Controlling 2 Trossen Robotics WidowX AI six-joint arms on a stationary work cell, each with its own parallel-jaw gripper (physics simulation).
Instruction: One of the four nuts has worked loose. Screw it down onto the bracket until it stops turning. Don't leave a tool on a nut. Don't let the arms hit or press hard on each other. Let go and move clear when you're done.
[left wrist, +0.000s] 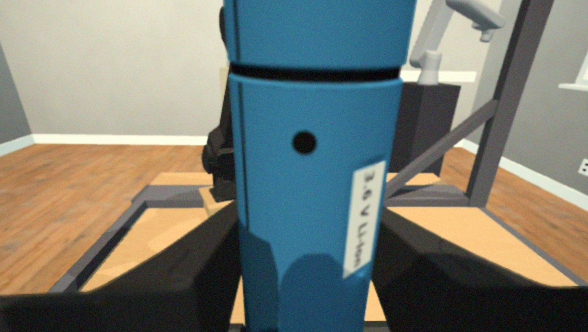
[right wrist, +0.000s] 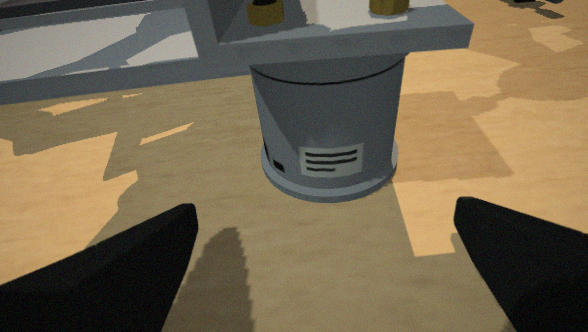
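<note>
My left gripper is shut on a blue cordless screwdriver, with a "3.6 V Li-Ion" label, held upright between its fingers; the tool's ends are out of the left wrist view. My right gripper is open and empty, in front of the round grey base under the bracket. The grey bracket plate lies on that base, at the top of the right wrist view. Two brass nuts show there, one nut at the left and one nut at the right; both are cut off by the view's edge. The other nuts do not show.
The round grey base stands on the wooden table top. A grey tray lies to its left. In the left wrist view, a black arm stands behind the blue tool, and a dark frame post rises at the right.
</note>
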